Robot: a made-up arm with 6 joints.
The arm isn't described. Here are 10 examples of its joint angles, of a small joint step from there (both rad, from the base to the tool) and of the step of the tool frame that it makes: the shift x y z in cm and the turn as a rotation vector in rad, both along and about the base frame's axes.
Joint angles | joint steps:
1: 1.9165 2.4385 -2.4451 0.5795 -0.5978 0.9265 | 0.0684 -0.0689 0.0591 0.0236 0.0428 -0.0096
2: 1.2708 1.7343 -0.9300 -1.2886 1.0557 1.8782 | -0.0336 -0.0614 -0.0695 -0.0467 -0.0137 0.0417
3: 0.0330 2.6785 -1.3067 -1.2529 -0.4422 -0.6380 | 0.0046 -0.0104 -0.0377 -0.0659 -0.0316 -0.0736
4: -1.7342 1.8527 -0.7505 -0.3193 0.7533 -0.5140 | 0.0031 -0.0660 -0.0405 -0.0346 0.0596 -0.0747
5: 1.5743 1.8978 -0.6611 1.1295 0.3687 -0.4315 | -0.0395 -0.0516 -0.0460 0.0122 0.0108 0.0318
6: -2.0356 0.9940 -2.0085 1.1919 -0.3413 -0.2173 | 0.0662 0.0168 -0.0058 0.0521 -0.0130 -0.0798
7: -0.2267 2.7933 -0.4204 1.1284 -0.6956 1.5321 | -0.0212 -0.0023 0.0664 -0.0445 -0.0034 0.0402
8: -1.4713 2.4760 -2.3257 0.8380 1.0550 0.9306 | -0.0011 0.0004 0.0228 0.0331 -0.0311 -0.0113
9: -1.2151 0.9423 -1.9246 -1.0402 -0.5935 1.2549 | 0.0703 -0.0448 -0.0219 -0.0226 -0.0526 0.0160
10: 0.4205 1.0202 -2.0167 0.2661 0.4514 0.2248 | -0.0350 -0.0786 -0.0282 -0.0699 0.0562 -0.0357
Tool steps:
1: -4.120 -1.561 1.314 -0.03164 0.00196 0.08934
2: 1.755 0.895 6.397 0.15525 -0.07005 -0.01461
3: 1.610 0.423 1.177 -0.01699 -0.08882 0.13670
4: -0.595 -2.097 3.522 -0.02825 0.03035 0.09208
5: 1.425 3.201 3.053 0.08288 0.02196 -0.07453
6: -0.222 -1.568 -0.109 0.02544 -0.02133 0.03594
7: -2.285 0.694 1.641 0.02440 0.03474 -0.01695
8: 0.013 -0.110 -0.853 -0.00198 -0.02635 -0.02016
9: -1.579 4.421 -0.314 -0.09710 0.01322 0.08439
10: -5.788 -2.623 0.896 -0.04155 -0.07834 -0.11498
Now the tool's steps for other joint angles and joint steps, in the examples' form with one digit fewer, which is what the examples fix.
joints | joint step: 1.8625 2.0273 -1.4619 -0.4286 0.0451 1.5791 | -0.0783 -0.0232 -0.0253 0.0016 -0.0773 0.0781
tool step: 4.60 1.04 3.37 0.0939 0.1126 -0.0847
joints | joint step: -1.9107 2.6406 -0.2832 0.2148 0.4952 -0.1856 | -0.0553 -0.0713 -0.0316 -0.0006 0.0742 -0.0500
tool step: -0.30 -3.18 -0.81 -0.0545 -0.0419 -0.0449
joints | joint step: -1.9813 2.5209 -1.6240 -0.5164 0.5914 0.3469 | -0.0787 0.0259 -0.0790 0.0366 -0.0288 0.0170
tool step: -4.83 0.17 1.66 -0.0920 0.0000 -0.1105
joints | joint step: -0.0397 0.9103 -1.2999 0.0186 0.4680 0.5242 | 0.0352 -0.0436 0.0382 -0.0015 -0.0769 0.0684
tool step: -1.17 0.87 0.57 0.0658 -0.0832 0.0367
